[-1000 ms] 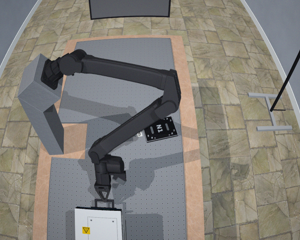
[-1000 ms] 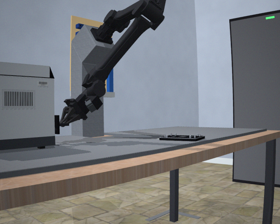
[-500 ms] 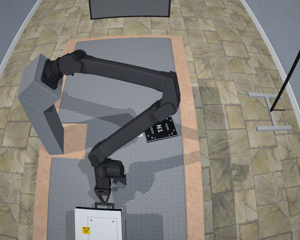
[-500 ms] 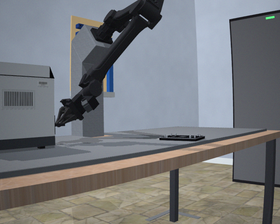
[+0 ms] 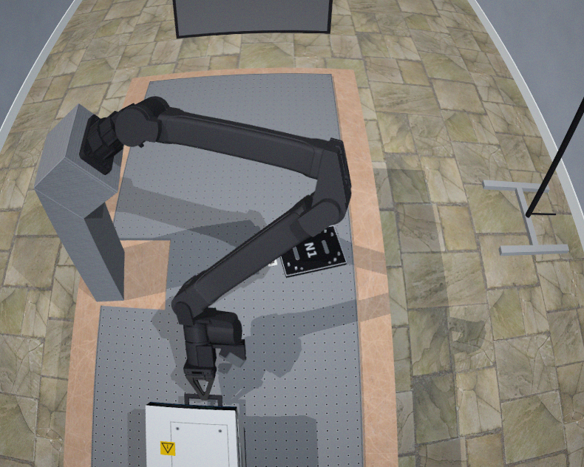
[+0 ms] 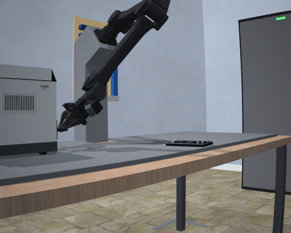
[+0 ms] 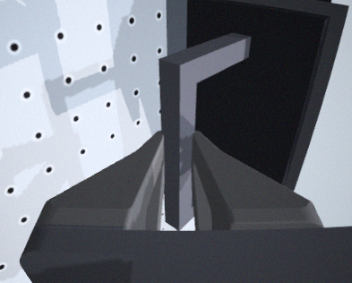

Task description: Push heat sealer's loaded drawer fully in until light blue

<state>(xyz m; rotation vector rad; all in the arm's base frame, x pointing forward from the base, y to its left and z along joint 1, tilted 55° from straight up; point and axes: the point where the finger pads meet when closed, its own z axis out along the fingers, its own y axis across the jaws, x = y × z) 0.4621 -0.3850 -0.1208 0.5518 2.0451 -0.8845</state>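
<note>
Now: the sealer drawer 11 cm to the right of my hand, 1 cm below it and 1 cm behind it. The rest, counted from my hand: white tag 41 cm to the left, 19 cm ahead, 8 cm below.
</note>
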